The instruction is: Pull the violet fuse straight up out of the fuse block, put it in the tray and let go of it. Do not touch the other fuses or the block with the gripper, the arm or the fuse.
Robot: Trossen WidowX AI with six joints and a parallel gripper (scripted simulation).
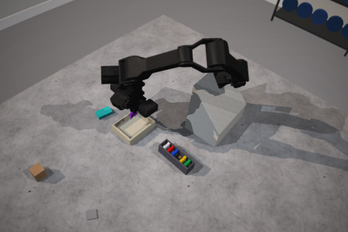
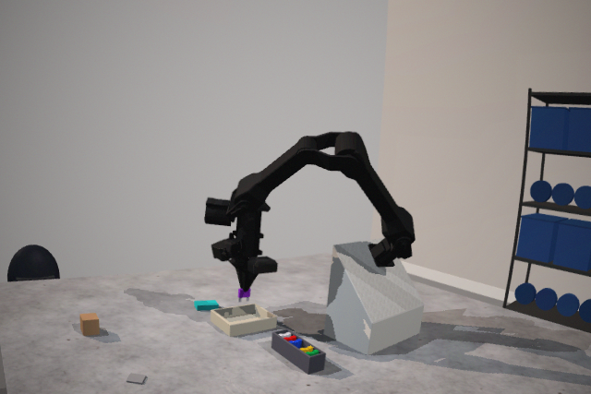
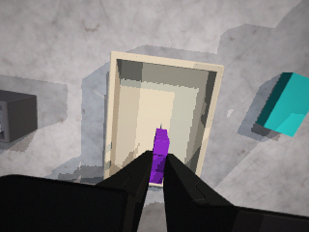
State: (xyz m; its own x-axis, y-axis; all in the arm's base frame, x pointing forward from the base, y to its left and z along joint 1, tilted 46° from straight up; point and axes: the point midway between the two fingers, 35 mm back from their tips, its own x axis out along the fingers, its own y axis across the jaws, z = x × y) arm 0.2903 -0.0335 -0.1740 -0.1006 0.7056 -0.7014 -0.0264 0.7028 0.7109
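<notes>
Now: gripper tip 1 cm above the violet fuse. Round my gripper tip: teal block: 13 cm to the right, 8 cm below, 4 cm ahead; flat grey tile: 32 cm ahead, 17 cm to the left, 9 cm below; beige tray: 9 cm below.
</notes>
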